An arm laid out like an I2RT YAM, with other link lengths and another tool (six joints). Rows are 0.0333 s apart.
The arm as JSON. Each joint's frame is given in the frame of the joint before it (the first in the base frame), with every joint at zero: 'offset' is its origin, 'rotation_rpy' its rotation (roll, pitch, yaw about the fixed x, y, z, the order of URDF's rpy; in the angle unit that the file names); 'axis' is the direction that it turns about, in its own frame. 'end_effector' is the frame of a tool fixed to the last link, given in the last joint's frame.
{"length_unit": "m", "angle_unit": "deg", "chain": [
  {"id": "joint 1", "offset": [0.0, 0.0, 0.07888], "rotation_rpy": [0.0, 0.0, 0.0], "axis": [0.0, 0.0, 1.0]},
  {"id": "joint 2", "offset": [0.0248, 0.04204, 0.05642], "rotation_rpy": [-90.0, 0.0, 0.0], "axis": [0.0, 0.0, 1.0]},
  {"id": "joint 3", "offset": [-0.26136, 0.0, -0.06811], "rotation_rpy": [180.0, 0.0, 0.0], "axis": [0.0, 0.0, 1.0]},
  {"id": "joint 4", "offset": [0.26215, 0.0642, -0.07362], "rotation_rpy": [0.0, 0.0, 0.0], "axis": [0.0, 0.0, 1.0]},
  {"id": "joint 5", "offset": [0.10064, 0.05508, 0.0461], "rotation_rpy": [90.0, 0.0, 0.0], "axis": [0.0, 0.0, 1.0]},
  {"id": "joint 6", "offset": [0.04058, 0.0, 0.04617], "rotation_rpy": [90.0, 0.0, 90.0], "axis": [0.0, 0.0, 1.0]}
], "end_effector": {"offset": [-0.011, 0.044, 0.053], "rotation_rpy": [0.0, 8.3, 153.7]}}
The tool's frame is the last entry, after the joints.
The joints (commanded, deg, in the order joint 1, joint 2, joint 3, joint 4, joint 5, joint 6), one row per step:
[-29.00, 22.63, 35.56, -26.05, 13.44, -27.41]
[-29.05, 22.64, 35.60, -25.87, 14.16, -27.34]
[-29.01, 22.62, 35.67, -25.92, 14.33, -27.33]
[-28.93, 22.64, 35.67, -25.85, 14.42, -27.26]
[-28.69, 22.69, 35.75, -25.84, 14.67, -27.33]
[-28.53, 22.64, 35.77, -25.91, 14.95, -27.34]
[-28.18, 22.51, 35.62, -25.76, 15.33, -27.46]
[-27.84, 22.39, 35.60, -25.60, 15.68, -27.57]
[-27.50, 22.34, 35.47, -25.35, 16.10, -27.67]
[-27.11, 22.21, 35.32, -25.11, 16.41, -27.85]
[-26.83, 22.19, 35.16, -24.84, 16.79, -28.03]
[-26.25, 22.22, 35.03, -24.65, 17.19, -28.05]
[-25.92, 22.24, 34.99, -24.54, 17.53, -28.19]
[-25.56, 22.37, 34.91, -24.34, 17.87, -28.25]
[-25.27, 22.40, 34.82, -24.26, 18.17, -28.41]
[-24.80, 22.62, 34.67, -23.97, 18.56, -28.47]
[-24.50, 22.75, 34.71, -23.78, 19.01, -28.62]
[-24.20, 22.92, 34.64, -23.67, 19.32, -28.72]
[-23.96, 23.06, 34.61, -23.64, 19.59, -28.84]
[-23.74, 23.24, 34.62, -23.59, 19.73, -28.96]
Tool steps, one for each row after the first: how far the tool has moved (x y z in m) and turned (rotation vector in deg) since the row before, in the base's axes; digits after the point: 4 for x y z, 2 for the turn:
[-0.0008, -0.0010, 0.0009, -0.19, -0.15, -0.77]
[-0.0003, 0.0000, 0.0004, -0.05, -0.02, -0.13]
[0.0002, 0.0001, 0.0002, 0.01, -0.08, -0.02]
[0.0002, 0.0003, 0.0005, -0.12, 0.04, 0.01]
[-0.0002, 0.0003, 0.0001, -0.06, 0.04, -0.11]
[0.0002, 0.0005, -0.0002, -0.22, 0.01, 0.00]
[0.0002, 0.0006, 0.0008, -0.27, -0.12, 0.02]
[0.0004, 0.0003, 0.0001, -0.23, -0.04, -0.05]
[0.0004, 0.0006, 0.0001, -0.29, -0.04, 0.12]
[0.0004, 0.0001, -0.0002, -0.26, 0.04, -0.06]
[0.0011, 0.0010, -0.0004, -0.10, 0.02, 0.19]
[0.0004, 0.0004, 0.0001, -0.18, 0.08, 0.02]
[0.0009, 0.0004, -0.0003, -0.10, 0.08, 0.04]
[0.0004, 0.0003, -0.0004, -0.15, 0.17, 0.03]
[0.0014, 0.0005, -0.0008, -0.08, 0.15, 0.10]
[0.0005, 0.0001, 0.0006, -0.23, 0.05, -0.11]
[0.0008, 0.0002, -0.0006, -0.08, 0.21, 0.02]
[0.0005, 0.0002, -0.0005, -0.08, 0.23, 0.00]
[0.0007, 0.0002, -0.0003, -0.06, 0.20, 0.11]

